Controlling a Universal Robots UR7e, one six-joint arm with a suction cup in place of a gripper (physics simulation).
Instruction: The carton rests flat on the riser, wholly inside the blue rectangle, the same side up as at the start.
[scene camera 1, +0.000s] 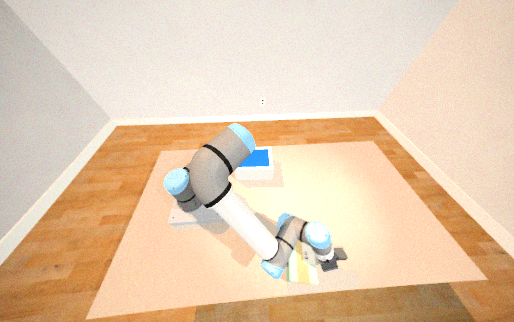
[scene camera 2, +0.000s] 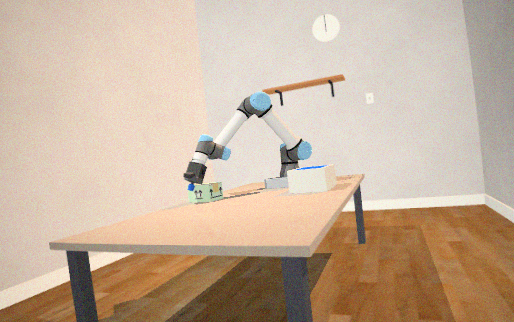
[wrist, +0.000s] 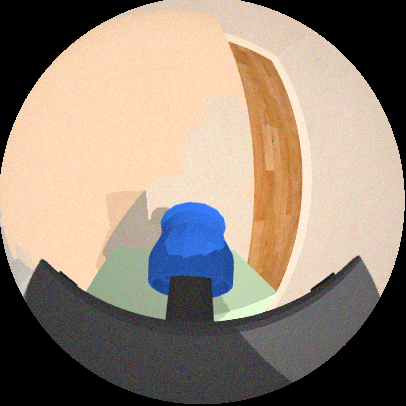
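Where they show: hand at its tool point: (scene camera 2: 190, 190) (wrist: 192, 229); arm's base at its link origin: (scene camera 1: 191, 199).
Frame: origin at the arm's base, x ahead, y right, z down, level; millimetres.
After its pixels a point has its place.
The carton (scene camera 1: 302, 271) {x 522, y 419, z -40 mm} (scene camera 2: 206, 192) {x 605, y 333, z 3 mm} (wrist: 124, 276) {x 603, y 341, z 0 mm} is a flat pale green box with tan stripes and arrow marks on its side. It lies on the table near the front edge. My suction cup (scene camera 2: 190, 187) (wrist: 191, 246) is blue and sits low over the carton's top face, close to one end. I cannot tell if it touches; it holds nothing. In scene camera 1 the wrist hides the cup. The white riser (scene camera 1: 254, 174) {x 386, y -116, z -13 mm} (scene camera 2: 311, 182) {x 522, y -228, z 4 mm} stands farther back on the table. The blue rectangle (scene camera 1: 254, 158) {x 398, y -208, z -65 mm} (scene camera 2: 311, 167) {x 433, y -221, z -68 mm} on its top is bare.
The arm's grey base plate (scene camera 1: 179, 218) {x -51, y 104, z 0 mm} (scene camera 2: 275, 183) {x 182, y 62, z 24 mm} sits beside the riser, and the long arm links stretch between the riser and the carton. The table's front edge (scene camera 1: 319, 292) {x 597, y 500, z 55 mm} runs close to the carton. A wooden wall shelf (scene camera 2: 303, 84) hangs behind.
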